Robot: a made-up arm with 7 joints. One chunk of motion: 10 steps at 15 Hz.
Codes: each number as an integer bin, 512 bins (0 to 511) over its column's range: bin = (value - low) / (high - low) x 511, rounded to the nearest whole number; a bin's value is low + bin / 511 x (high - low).
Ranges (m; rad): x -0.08..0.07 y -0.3..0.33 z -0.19..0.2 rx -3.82..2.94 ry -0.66..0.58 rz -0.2..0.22
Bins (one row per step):
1: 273 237 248 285 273 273
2: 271 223 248 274 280 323
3: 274 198 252 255 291 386
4: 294 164 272 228 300 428
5: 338 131 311 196 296 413
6: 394 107 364 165 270 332
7: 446 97 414 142 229 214
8: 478 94 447 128 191 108
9: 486 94 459 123 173 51
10: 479 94 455 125 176 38
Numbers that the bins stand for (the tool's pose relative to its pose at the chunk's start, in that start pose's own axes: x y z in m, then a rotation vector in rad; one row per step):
1: 0.0001 -0.0078 -0.0007 -0.0497 0.0025 0.0244
2: -0.0005 -0.0251 -0.0007 -0.1953 0.0195 0.0655
3: 0.0004 -0.0559 0.0023 -0.4466 0.0461 0.1173
4: 0.0063 -0.0978 0.0176 -0.8038 0.0680 0.1518
5: 0.0192 -0.1385 0.0474 -1.2271 0.0583 0.1395
6: 0.0357 -0.1681 0.0878 -1.6372 -0.0048 0.0729
7: 0.0509 -0.1804 0.1260 -1.9415 -0.1043 -0.0241
8: 0.0603 -0.1841 0.1512 -2.1267 -0.1965 -0.1112
9: 0.0627 -0.1841 0.1603 -2.1928 -0.2402 -0.1581
10: 0.0606 -0.1841 0.1573 -2.1664 -0.2329 -0.1688

